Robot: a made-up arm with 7 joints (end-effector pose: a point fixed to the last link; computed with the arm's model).
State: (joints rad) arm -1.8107 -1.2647 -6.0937 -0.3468 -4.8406 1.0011 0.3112
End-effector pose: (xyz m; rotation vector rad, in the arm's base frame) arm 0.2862 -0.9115 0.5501 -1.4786 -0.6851 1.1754
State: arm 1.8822 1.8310 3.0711 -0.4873 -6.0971 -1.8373 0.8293
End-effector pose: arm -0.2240 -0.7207 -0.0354 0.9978 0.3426 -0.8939
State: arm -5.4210 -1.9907 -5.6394 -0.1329 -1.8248 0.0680 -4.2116
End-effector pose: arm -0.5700 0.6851 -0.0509 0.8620 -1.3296 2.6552
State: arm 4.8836 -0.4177 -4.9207 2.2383 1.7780 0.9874 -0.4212
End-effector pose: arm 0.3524 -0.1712 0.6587 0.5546 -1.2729 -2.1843
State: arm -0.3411 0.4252 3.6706 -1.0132 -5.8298 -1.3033 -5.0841
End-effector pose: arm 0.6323 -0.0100 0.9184 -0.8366 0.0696 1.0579
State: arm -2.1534 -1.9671 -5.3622 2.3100 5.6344 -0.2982 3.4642
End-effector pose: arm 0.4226 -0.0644 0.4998 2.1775 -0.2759 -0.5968
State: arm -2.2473 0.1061 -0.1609 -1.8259 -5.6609 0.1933 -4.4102
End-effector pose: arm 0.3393 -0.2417 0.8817 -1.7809 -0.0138 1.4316
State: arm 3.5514 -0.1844 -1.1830 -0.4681 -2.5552 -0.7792 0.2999
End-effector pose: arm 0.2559 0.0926 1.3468 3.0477 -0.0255 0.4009
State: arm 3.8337 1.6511 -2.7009 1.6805 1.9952 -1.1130 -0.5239
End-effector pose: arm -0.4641 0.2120 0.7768 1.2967 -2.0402 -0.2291
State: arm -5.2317 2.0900 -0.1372 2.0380 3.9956 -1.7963 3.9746
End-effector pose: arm 0.0235 -0.1162 -0.0366 -1.5510 1.6073 -0.5811
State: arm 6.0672 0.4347 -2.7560 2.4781 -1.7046 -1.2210 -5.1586
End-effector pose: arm -0.1376 0.1307 0.6723 0.7948 0.9517 -1.3114
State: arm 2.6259 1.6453 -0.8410 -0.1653 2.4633 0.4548 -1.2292
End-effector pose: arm -0.9167 -0.3893 0.3769 0.3533 1.5934 0.2398
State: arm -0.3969 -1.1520 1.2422 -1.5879 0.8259 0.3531 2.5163
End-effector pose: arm -0.6872 0.1643 0.4630 0.9453 0.6743 0.4551
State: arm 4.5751 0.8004 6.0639 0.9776 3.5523 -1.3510 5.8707
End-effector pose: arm -0.1319 0.7697 0.6363 -0.0829 -0.2600 1.5236
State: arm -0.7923 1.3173 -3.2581 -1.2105 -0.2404 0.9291 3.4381
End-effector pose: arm 0.5475 0.6065 0.2155 1.7916 0.5420 -1.8744
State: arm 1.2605 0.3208 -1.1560 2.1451 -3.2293 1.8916 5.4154
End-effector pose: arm 0.3717 -0.1709 0.7211 1.0642 -2.6742 -0.7486
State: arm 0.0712 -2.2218 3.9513 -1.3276 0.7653 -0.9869 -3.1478
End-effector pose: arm -0.6740 -0.3002 0.2752 -1.9070 -0.0143 0.3736
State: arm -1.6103 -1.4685 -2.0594 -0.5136 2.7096 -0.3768 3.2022
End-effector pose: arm 0.2337 -0.9285 0.6120 -1.0312 1.7517 1.8783
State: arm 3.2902 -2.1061 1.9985 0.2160 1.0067 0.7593 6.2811
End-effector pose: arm 0.7896 -0.0156 -0.1732 -0.2867 -0.3227 3.0255
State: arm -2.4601 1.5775 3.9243 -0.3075 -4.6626 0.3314 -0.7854
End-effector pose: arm -0.7056 0.6849 0.2748 -0.5970 1.2070 -1.9665
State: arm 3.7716 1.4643 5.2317 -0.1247 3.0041 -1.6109 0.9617
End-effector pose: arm -0.7549 0.5544 0.4955 -1.3164 -0.9539 -2.3306
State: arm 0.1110 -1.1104 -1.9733 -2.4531 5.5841 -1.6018 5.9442
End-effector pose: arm -0.1285 -0.1746 0.6222 1.7452 -0.2335 -0.8763
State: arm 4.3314 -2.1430 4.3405 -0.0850 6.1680 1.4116 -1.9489
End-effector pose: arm 0.2799 -0.7494 -0.1069 -0.0895 1.0367 0.4426
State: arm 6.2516 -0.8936 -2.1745 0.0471 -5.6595 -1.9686 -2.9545
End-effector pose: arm -0.7074 -0.0759 0.9857 -1.3619 0.3403 0.9336
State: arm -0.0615 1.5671 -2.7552 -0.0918 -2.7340 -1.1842 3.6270
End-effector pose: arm 0.9634 0.0912 0.4162 -0.7677 -2.5278 1.2475
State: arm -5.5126 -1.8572 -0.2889 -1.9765 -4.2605 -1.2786 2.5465
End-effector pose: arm -0.2522 0.1214 -0.0796 0.3282 -0.7478 0.9297
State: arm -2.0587 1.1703 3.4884 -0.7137 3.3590 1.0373 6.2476
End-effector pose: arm -0.3059 0.8387 0.4459 0.5845 -0.1059 -1.0979
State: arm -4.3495 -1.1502 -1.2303 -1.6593 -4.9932 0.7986 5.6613
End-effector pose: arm -0.2539 0.6311 0.5367 2.3474 0.1961 1.3699
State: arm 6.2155 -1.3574 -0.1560 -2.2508 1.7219 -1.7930 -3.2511
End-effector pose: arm -0.3552 -0.0384 0.1691 1.3153 -1.2956 1.6821
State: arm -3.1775 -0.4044 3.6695 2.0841 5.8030 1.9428 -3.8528
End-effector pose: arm 0.3670 -0.1140 0.5807 0.1817 1.3150 -1.2489
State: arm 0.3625 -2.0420 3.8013 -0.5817 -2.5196 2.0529 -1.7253
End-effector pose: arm -0.8224 0.1199 0.2027 -1.0291 -1.6656 -0.7030
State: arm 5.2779 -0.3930 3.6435 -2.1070 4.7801 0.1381 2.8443
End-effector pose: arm 0.2891 0.0768 0.8204 -0.5510 -1.4035 1.3286
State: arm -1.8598 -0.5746 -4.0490 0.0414 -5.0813 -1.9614 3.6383
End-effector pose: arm 0.1653 -0.4352 1.1971 1.4677 1.1087 -0.8941
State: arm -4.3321 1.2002 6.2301 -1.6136 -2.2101 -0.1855 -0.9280
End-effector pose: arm -0.1799 -0.2690 1.0371 2.2886 1.6162 -0.1953
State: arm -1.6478 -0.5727 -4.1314 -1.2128 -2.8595 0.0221 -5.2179
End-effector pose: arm -0.3493 -0.2135 1.1221 2.0578 1.0934 0.9192
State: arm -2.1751 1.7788 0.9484 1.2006 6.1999 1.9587 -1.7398
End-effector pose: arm -0.0468 0.6426 0.0808 -1.5729 1.4663 1.7683
